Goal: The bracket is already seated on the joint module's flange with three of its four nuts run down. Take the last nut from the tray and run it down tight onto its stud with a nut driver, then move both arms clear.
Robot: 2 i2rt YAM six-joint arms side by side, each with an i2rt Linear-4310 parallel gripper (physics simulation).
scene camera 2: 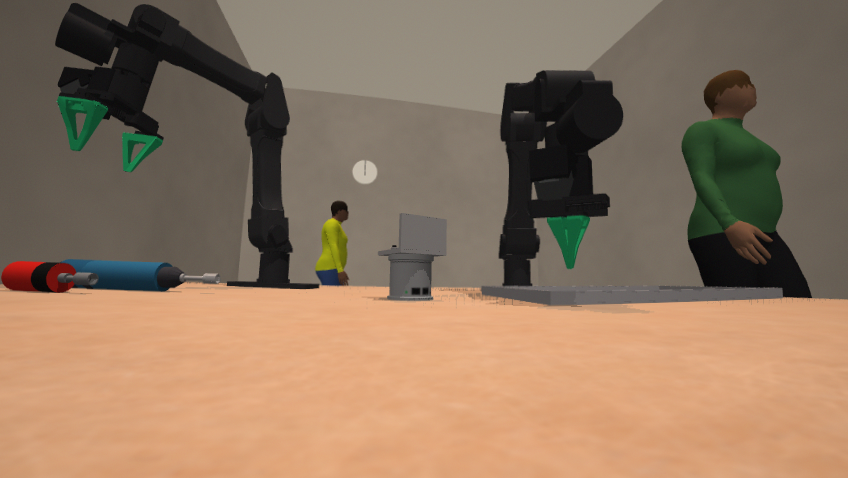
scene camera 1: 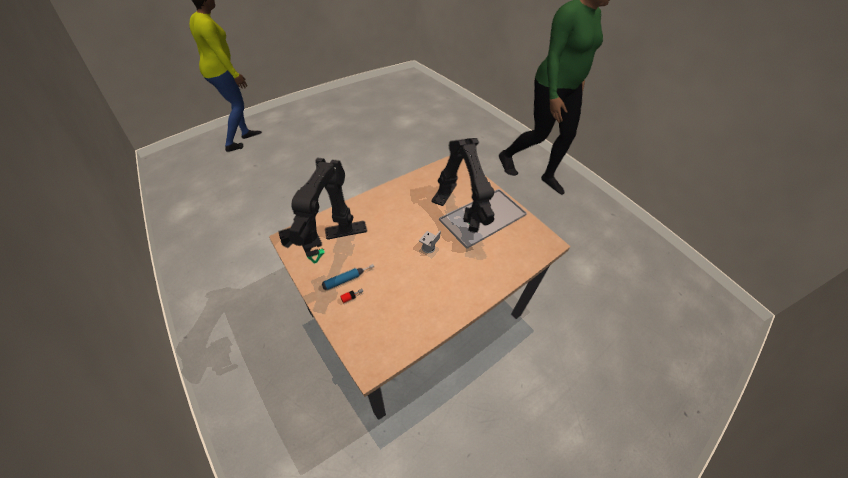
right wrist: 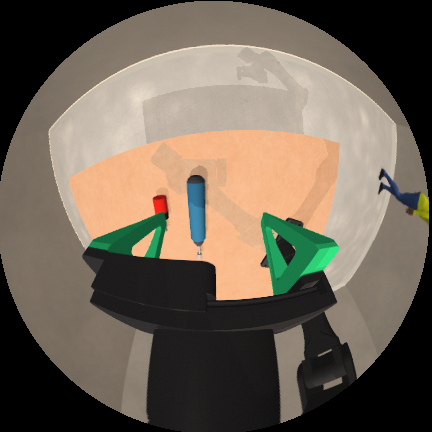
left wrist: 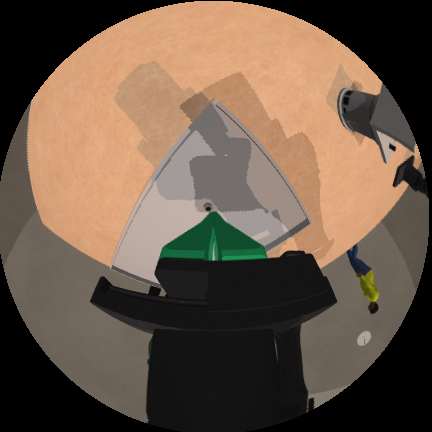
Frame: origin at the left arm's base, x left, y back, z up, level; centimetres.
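Seen in the pictures: left gripper, fingertip midpoint: (scene camera 2: 570, 268) (left wrist: 213, 216); right gripper, fingertip midpoint: (scene camera 2: 103, 162) (scene camera 1: 311, 254) (right wrist: 213, 216); left arm's base at its link origin: (scene camera 1: 444, 192); right arm's base at its link origin: (scene camera 2: 273, 287) (scene camera 1: 346, 230) (right wrist: 280, 244).
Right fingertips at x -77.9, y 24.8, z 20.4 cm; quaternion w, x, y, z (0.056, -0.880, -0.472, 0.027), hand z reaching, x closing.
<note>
Pixels of each thing's middle, then the offset from my right fingertips to it.
- last nut at the middle of its body: (left wrist: 207, 207) dx +59.3, dy -47.3, dz -19.7 cm
- grey tray at the middle of its body: (left wrist: 180, 254) (scene camera 2: 622, 292) (scene camera 1: 484, 216) dx +71.0, dy -50.0, dz -19.6 cm
- joint module at the middle of its body: (scene camera 2: 410, 272) (left wrist: 371, 116) (scene camera 1: 429, 242) dx +39.4, dy -33.1, dz -16.7 cm
- bracket at the middle of its body: (scene camera 2: 411, 239) (scene camera 1: 429, 236) dx +39.4, dy -33.1, dz -12.2 cm
- blue driver at the middle of its body: (scene camera 2: 136, 276) (right wrist: 197, 223) (scene camera 1: 348, 276) dx +7.8, dy -9.8, dz -18.4 cm
- short red driver at the middle of its body: (scene camera 2: 55, 277) (right wrist: 161, 214) (scene camera 1: 352, 294) dx +0.8, dy -16.1, dz -18.7 cm
The last nut (left wrist: 208, 206) lies on the grey tray (scene camera 1: 504, 209) (scene camera 2: 653, 295) (left wrist: 145, 235). My left gripper (scene camera 2: 570, 267) (left wrist: 213, 216) is shut and empty above the tray, its tips appearing just beside the nut in the left wrist view. The joint module (scene camera 1: 428, 247) (scene camera 2: 409, 277) (left wrist: 359, 112) stands upright with the bracket (scene camera 2: 422, 234) (left wrist: 395, 117) on top; its nuts are too small to tell apart. My right gripper (scene camera 2: 102, 160) (right wrist: 213, 216) is open and empty, high above the table near the blue driver (scene camera 1: 342, 278) (scene camera 2: 118, 274) (right wrist: 196, 210).
A short red driver (scene camera 1: 347, 296) (scene camera 2: 20, 276) (right wrist: 160, 205) lies beside the blue one, near the table's left edge in scene camera 1. The module stands between the drivers and the tray. Two people, in yellow (scene camera 1: 210, 50) and green (scene camera 1: 573, 50), are on the floor beyond the table.
</note>
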